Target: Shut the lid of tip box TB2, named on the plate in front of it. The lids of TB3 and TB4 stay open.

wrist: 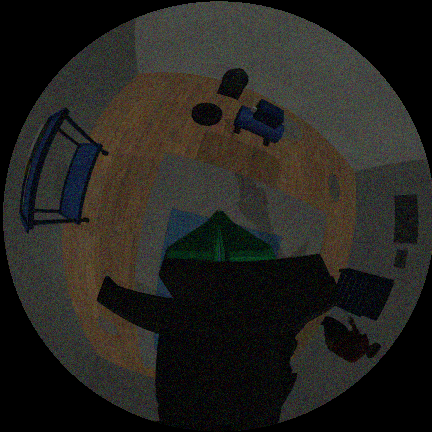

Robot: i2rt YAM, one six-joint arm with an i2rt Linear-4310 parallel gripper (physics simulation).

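Where they show: gripper, fingertip midpoint: (218,216); arm's base, link origin: (288,332).
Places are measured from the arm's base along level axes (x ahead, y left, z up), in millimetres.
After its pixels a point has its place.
Note:
My gripper (218,216) @[x 513, y -283, z 170 mm] shows in the wrist view as two green fingers with their tips together, shut with no object seen between them. It points over the blue mat (181,221) @[x 542, y -247, z -193 mm] on the grey table top (182,175) @[x 613, y -389, z -196 mm]. The black gripper body and arm hide much of the lower middle. Tip boxes TB2, TB3 and TB4, their lids and their name plates do not show in this view. The picture is dark and grainy.
A blue cart (80,182) stands at the left on the wooden floor. A blue machine (257,126), a black disc (206,114) and a dark rounded object (233,84) are beyond the table. A person in dark red (350,344) and a dark panel (365,294) are lower right.

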